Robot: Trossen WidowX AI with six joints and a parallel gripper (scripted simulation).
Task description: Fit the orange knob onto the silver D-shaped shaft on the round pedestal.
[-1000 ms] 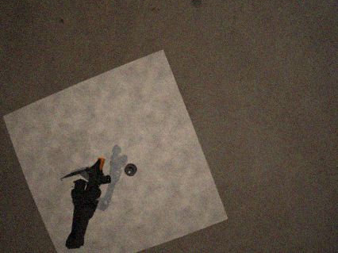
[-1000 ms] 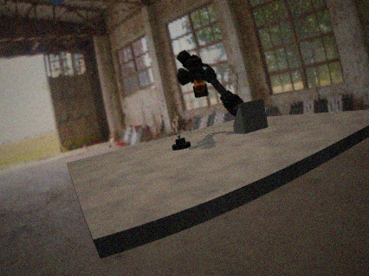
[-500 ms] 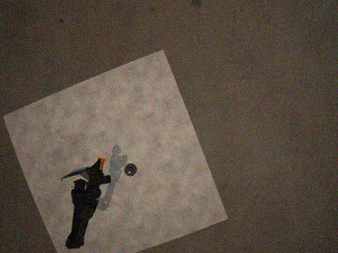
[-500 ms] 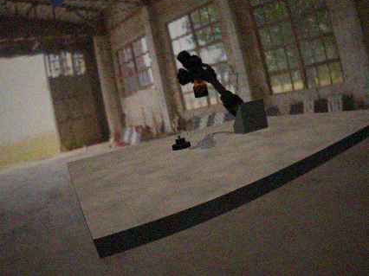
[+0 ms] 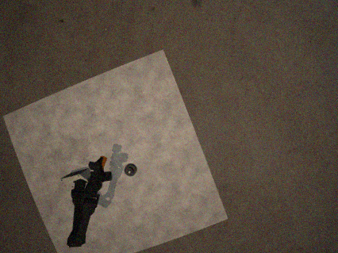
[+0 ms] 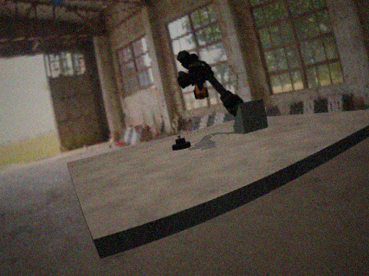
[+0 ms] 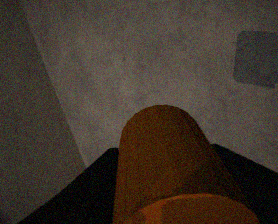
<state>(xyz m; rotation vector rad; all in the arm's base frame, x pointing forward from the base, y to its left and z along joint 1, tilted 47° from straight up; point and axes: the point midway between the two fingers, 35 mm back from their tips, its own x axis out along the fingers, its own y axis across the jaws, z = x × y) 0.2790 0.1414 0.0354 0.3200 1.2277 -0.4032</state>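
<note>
Now: the orange knob 1 cm behind my gripper tip, 2 cm to the right of it and 2 cm above it. From my gripper tip the other things lie so: dark round pedestal (6 cm ahead, 16 cm to the right, 19 cm below).
</note>
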